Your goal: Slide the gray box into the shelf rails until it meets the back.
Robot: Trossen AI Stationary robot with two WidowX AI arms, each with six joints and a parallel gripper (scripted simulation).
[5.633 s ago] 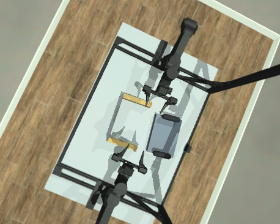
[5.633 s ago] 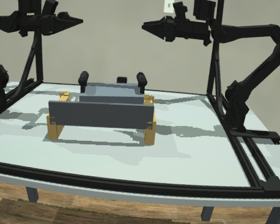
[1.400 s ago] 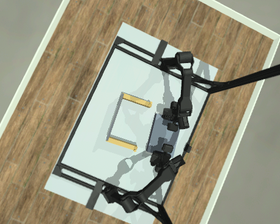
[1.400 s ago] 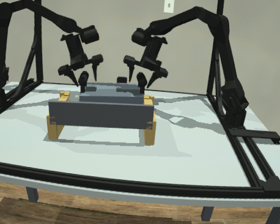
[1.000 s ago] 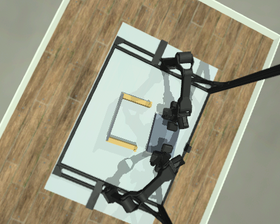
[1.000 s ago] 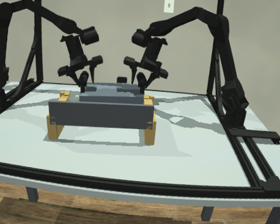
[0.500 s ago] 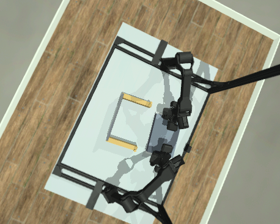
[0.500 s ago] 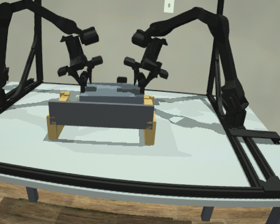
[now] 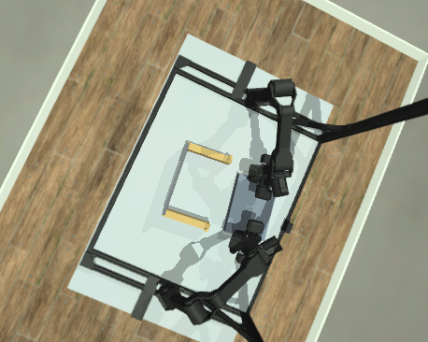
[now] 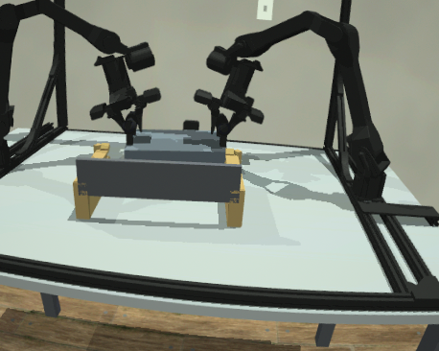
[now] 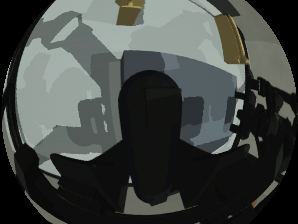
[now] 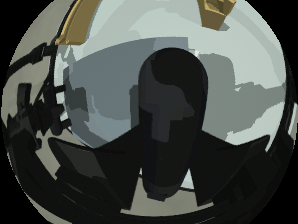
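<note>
The gray box lies 20 mm ahead of my left hand, 120 mm to the right of it and 50 mm below it. The rest, counted from my left hand: gray back plate 370 mm ahead, 100 mm to the right, 10 mm below.
Now: the gray box 120 mm to the left of my right hand, 50 mm below it and 20 mm behind it. Round my right hand: gray back plate (330 mm ahead, 140 mm to the left, 10 mm below).
</note>
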